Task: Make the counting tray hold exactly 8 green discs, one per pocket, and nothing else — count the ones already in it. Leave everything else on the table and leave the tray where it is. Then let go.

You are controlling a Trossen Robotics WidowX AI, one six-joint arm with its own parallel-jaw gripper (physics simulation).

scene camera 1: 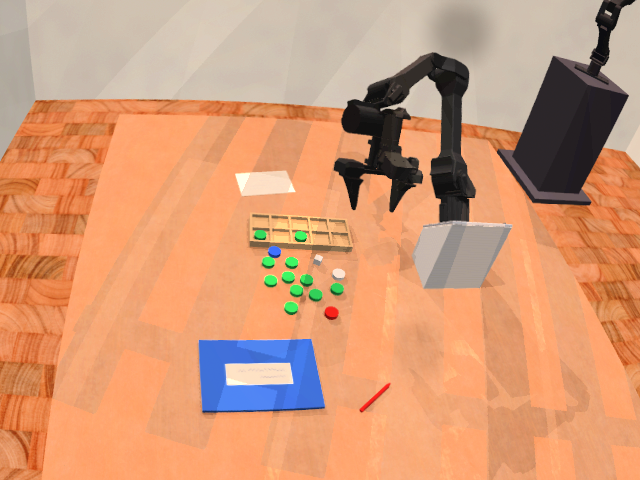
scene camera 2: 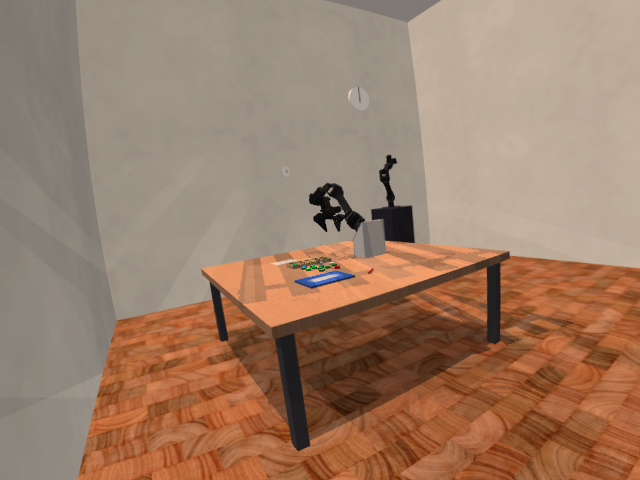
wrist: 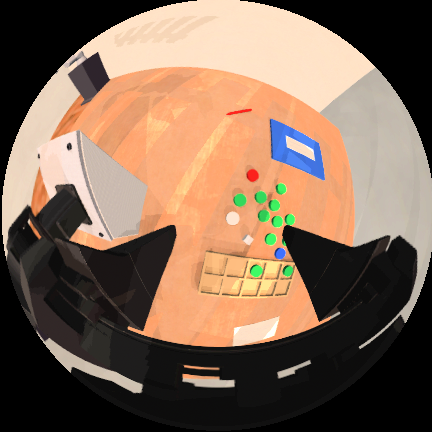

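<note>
The wooden counting tray (scene camera 1: 300,246) (wrist: 201,283) has two rows of pockets. It holds two green discs in the row nearer the loose discs: one disc (scene camera 1: 260,235) (wrist: 288,270) in the end pocket and one disc (scene camera 1: 300,236) (wrist: 256,271) in the middle pocket. Several loose green discs lie in front of the tray, among them one disc (scene camera 1: 291,262) (wrist: 270,239) near it and one disc (scene camera 1: 291,307) (wrist: 281,189) farthest out. My gripper (scene camera 1: 373,210) (scene camera 2: 331,230) (wrist: 230,230) is open and empty, above the table to the right of the tray in scene camera 1; a finger partly covers a disc in the wrist view.
A blue disc (scene camera 1: 274,251) (wrist: 280,253), a white cube (scene camera 1: 317,259) (wrist: 248,239), a white disc (scene camera 1: 338,273) (wrist: 233,218) and a red disc (scene camera 1: 331,312) (wrist: 252,175) lie by the green discs. Blue folder (scene camera 1: 211,397), red pen (scene camera 1: 375,397), white sheet (scene camera 1: 265,183) and grey arm base (scene camera 1: 460,258) are farther out.
</note>
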